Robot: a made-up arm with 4 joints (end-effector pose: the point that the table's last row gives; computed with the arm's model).
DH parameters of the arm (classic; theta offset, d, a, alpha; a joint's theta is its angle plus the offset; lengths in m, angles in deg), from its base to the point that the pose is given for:
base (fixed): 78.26 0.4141 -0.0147 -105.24
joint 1: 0 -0.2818 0.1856 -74.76
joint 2: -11.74 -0.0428 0.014 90
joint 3: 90 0.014 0.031 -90
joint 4: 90 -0.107 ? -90
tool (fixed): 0 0.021 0 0
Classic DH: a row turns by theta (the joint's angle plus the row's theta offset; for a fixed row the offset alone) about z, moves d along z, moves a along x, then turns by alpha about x.
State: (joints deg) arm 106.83 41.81 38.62 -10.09
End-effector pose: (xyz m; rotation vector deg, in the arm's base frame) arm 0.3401 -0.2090 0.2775 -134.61 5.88 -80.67
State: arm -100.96 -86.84 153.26 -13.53
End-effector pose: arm 0.2836 -0.1015 0.7148 -21.55 -87.15 -64.77
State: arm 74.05 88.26 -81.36 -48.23
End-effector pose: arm 0.4305 0.0656 0.3768 7.19 -40.46 -36.57
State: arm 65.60 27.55 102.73 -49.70
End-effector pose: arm 0.2940 -0.0672 0.3432 133.22 -46.41 105.57
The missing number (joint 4, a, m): 0.024
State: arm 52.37 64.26 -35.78 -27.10
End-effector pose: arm 0.4564 0.0869 0.3686 -5.21 -15.10 -63.82
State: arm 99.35 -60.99 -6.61 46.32
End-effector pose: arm 0.2360 -0.0130 0.2494 -50.42 23.19 38.34
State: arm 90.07 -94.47 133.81 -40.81
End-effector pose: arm 0.3789 -0.1268 0.2883 159.25 26.81 -71.12
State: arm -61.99 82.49 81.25 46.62
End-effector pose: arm 0.2634 0.0906 0.6369 -24.77 13.44 -13.63
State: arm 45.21 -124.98 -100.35 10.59
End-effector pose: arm 0.3523 0.1530 0.4665 48.98 109.00 26.37
